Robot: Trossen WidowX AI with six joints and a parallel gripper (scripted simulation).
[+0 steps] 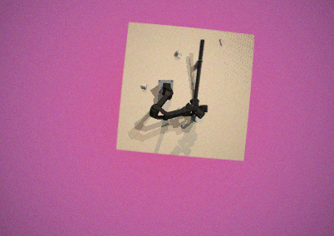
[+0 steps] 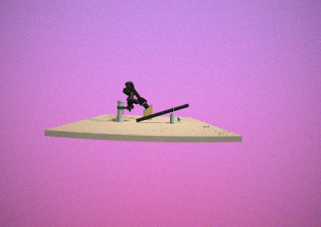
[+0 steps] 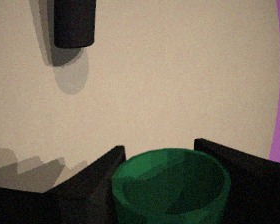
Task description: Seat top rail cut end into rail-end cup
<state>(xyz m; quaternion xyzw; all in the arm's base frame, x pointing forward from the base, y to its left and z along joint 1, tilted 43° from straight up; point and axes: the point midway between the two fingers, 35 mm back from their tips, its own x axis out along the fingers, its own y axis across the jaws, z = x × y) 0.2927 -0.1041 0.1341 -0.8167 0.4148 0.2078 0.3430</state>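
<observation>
The green rail-end cup is 3 cm to the right of my gripper tip, 3 cm above it and 2 cm behind it. Round my gripper tip: line post (42 cm to the left, 4 cm behind).
</observation>
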